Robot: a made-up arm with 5 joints. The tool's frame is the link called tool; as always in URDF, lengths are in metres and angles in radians.
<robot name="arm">
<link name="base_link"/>
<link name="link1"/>
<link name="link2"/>
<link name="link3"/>
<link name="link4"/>
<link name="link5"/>
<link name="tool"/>
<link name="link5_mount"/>
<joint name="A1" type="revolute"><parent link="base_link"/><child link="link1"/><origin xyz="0 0 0.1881" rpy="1.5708 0 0"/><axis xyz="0 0 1"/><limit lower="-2.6" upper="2.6" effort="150" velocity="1.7"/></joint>
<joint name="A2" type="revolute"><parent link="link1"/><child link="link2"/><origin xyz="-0.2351 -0.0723 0.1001" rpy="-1.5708 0 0"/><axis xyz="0 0 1"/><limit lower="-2.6" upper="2.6" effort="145" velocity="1"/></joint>
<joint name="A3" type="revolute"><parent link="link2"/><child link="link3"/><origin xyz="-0.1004 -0.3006 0.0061" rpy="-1.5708 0 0"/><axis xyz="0 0 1"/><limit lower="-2.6" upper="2.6" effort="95" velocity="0.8"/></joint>
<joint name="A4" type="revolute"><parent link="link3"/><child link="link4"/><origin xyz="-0.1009 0.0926 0.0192" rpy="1.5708 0 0"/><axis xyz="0 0 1"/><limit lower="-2.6" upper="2.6" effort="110" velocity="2.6"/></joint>
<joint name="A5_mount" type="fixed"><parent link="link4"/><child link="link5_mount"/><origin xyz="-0.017 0.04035 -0.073" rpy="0 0 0"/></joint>
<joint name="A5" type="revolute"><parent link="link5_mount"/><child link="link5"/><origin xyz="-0.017 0.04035 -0.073" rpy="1.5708 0 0"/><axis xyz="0 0 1"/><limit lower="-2.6" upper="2.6" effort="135" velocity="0.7"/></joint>
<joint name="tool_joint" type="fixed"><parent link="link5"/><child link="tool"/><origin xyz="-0.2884 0.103 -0.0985" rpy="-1.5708 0 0"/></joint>
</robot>
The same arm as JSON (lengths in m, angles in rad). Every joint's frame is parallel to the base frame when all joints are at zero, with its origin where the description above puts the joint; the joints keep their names.
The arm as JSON. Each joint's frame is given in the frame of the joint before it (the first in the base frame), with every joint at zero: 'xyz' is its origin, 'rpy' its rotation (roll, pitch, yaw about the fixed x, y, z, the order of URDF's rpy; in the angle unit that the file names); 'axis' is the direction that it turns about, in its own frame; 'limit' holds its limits. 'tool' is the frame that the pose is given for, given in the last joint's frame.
{
  "units": {
    "length": "m",
    "angle": "rad"
  },
  "joints": [
    {
      "name": "A1",
      "type": "revolute",
      "origin": {
        "xyz": [
          0.0,
          0.0,
          0.1881
        ],
        "rpy": [
          0.0,
          0.0,
          0.0
        ]
      },
      "axis": "-y",
      "limit": {
        "lower": -2.6,
        "upper": 2.6
      }
    },
    {
      "name": "A2",
      "type": "revolute",
      "origin": {
        "xyz": [
          -0.2351,
          -0.1001,
          -0.0723
        ],
        "rpy": [
          0.0,
          0.0,
          0.0
        ]
      },
      "axis": "+z",
      "limit": {
        "lower": -2.6,
        "upper": 2.6
      }
    },
    {
      "name": "A3",
      "type": "revolute",
      "origin": {
        "xyz": [
          -0.1004,
          -0.3006,
          0.0061
        ],
        "rpy": [
          0.0,
          0.0,
          0.0
        ]
      },
      "axis": "+y",
      "limit": {
        "lower": -2.6,
        "upper": 2.6
      }
    },
    {
      "name": "A4",
      "type": "revolute",
      "origin": {
        "xyz": [
          -0.1009,
          0.0192,
          -0.0926
        ],
        "rpy": [
          0.0,
          0.0,
          0.0
        ]
      },
      "axis": "+z",
      "limit": {
        "lower": -2.6,
        "upper": 2.6
      }
    },
    {
      "name": "A5",
      "type": "revolute",
      "origin": {
        "xyz": [
          -0.034,
          0.0807,
          -0.146
        ],
        "rpy": [
          0.0,
          0.0,
          0.0
        ]
      },
      "axis": "-y",
      "limit": {
        "lower": -2.6,
        "upper": 2.6
      }
    }
  ],
  "tool": {
    "origin": {
      "xyz": [
        -0.2884,
        0.0985,
        0.103
      ],
      "rpy": [
        0.0,
        0.0,
        0.0
      ]
    }
  }
}

